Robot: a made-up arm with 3 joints.
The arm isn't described. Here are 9 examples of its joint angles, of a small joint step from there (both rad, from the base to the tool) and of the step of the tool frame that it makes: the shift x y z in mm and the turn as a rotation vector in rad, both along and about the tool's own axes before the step.
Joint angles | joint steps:
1: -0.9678 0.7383 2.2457 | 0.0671 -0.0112 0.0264
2: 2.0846 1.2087 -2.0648 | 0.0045 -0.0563 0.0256
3: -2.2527 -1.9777 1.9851 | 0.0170 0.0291 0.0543
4: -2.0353 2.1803 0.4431 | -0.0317 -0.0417 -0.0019
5: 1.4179 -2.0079 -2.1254 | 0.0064 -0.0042 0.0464
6: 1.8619 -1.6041 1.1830 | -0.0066 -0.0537 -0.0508
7: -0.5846 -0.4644 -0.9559 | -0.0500 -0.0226 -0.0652
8: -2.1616 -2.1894 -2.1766 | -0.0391 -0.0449 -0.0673
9: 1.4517 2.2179 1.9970 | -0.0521 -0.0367 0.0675
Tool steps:
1: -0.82 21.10 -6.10 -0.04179 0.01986 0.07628
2: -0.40 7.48 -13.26 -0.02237 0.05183 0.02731
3: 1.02 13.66 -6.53 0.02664 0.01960 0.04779
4: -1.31 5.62 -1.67 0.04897 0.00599 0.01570
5: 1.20 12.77 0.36 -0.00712 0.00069 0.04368
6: -1.85 -14.14 15.07 0.01553 -0.05183 -0.05039
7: -8.31 -30.63 -4.01 0.03156 0.00628 -0.10964
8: -1.63 -13.82 -16.11 -0.00164 0.05473 -0.04390
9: 3.06 31.85 16.96 0.02148 -0.05160 0.09813
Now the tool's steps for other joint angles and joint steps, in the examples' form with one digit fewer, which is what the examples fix.
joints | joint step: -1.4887 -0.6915 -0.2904 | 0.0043 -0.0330 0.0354
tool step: 1.2 11.8 -3.7 0.0310 0.0116 0.0387
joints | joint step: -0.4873 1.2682 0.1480 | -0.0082 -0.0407 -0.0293
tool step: -1.7 -8.2 -1.4 0.0414 0.0023 -0.0319
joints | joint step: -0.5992 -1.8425 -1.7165 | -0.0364 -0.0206 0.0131
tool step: 0.9 5.9 -9.5 0.0318 0.0252 0.0232
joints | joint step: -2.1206 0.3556 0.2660 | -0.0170 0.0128 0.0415
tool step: 0.6 7.9 -2.4 -0.0106 0.0094 0.0256
